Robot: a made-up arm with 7 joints. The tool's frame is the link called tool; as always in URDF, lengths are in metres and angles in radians. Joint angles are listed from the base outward. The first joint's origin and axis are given. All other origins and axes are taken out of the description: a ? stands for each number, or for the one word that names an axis. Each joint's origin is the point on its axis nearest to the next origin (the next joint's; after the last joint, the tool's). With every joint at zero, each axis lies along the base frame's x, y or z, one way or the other. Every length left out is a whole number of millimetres.
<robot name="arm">
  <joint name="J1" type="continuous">
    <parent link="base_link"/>
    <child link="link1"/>
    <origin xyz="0 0 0.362"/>
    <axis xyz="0 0 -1"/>
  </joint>
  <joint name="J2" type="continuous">
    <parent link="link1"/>
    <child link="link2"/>
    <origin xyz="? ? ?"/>
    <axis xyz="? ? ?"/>
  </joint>
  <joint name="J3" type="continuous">
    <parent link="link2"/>
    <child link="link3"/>
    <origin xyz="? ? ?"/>
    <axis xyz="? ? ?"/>
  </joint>
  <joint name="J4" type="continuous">
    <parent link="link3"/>
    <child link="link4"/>
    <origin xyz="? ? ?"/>
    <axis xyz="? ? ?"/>
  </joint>
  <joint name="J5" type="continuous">
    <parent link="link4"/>
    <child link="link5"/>
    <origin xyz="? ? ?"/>
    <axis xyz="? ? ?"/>
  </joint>
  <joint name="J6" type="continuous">
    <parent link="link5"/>
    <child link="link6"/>
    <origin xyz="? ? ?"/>
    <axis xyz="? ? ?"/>
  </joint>
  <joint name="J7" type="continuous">
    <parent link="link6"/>
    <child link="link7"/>
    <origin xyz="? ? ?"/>
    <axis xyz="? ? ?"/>
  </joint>
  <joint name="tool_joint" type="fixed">
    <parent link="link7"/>
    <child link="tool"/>
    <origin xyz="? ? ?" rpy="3.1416 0 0"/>
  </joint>
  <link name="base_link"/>
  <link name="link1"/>
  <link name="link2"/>
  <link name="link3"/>
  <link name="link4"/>
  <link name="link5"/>
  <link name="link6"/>
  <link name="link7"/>
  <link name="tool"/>
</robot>
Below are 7 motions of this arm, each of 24 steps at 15 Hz.
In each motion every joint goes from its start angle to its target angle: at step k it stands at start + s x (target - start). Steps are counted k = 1, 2, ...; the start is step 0. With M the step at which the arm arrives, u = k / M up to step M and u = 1 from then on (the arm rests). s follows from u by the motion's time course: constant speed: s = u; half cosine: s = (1 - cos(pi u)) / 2; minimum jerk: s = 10 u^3 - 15 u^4 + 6 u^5.
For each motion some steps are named. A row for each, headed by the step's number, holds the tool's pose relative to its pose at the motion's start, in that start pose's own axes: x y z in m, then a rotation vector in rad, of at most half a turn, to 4 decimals.
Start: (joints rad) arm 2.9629 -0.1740 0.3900 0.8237 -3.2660 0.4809 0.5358
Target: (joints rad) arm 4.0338 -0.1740 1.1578 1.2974 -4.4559 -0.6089 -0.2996
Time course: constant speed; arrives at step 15
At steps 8, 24:
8: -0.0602 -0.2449 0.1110 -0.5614 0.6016 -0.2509
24: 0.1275 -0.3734 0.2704 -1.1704 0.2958 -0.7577

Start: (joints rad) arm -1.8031 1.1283 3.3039 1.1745 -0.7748 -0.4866 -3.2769
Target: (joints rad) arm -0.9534 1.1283 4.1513 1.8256 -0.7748 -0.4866 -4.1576
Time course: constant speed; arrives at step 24
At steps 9, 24:
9: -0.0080 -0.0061 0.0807 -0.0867 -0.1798 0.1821
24: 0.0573 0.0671 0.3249 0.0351 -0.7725 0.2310

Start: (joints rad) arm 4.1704 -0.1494 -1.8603 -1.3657 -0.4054 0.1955 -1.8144
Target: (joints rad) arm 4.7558 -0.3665 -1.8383 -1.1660 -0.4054 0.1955 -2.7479
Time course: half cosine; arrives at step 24
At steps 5, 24:
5: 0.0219 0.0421 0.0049 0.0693 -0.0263 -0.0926
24: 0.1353 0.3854 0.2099 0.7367 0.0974 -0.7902

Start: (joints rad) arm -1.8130 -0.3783 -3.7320 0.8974 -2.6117 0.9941 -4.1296
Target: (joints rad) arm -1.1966 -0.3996 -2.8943 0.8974 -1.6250 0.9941 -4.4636
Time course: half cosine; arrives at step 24
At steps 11, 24:
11: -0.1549 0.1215 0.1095 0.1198 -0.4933 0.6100
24: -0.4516 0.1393 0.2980 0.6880 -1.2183 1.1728

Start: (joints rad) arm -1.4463 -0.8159 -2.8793 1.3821 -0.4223 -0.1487 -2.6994
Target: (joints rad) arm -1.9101 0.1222 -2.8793 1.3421 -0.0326 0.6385 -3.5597
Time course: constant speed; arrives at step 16
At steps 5, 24:
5: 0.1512 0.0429 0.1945 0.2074 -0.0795 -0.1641
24: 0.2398 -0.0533 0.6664 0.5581 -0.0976 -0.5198

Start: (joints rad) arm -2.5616 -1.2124 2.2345 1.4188 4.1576 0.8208 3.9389
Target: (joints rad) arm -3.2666 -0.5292 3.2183 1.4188 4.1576 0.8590 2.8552
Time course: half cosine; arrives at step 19
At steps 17, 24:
17: -0.4156 0.0445 -0.1125 -0.2827 0.0139 -0.1448
24: -0.4299 0.0501 -0.1103 -0.2776 0.0176 -0.1525

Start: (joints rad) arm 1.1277 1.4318 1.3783 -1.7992 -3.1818 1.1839 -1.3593
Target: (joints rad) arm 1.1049 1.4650 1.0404 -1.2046 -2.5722 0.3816 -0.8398
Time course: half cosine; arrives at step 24
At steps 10, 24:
10: 0.0101 -0.0853 0.0874 -0.4559 0.2909 0.4010
24: 0.0751 -0.1450 0.3050 -1.2023 0.9127 0.9549

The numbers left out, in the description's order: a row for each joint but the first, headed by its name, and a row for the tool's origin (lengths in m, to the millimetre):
J2: xyz 0 -0.019 0, axis 0 1 0
J3: xyz 0 0 0.615, axis 0 0 -1
J4: xyz 0 -0.017 0, axis 0 1 0
J5: xyz 0 0 0.341, axis 0 0 -1
J6: xyz 0 0 0, axis 0 1 0
J7: xyz 0 0 0.124, axis 0 0 -1
tool: xyz 0 0 0

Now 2 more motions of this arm.
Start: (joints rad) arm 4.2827 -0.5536 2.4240 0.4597 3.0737 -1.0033 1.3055
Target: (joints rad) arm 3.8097 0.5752 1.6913 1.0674 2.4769 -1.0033 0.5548
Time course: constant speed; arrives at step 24
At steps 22, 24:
22: 0.5287 0.7079 0.7230 1.0268 -0.7490 0.2172
24: 0.4937 0.7901 0.7914 1.1174 -0.7115 0.2816

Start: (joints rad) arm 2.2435 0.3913 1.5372 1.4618 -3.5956 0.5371 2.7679
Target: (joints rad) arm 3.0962 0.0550 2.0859 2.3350 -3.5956 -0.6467 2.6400
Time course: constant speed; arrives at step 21
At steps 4, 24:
4: -0.0198 0.2005 0.0174 0.4187 -0.1656 0.0610
24: -0.1199 0.4988 0.5495 2.0273 -0.3579 -0.9717

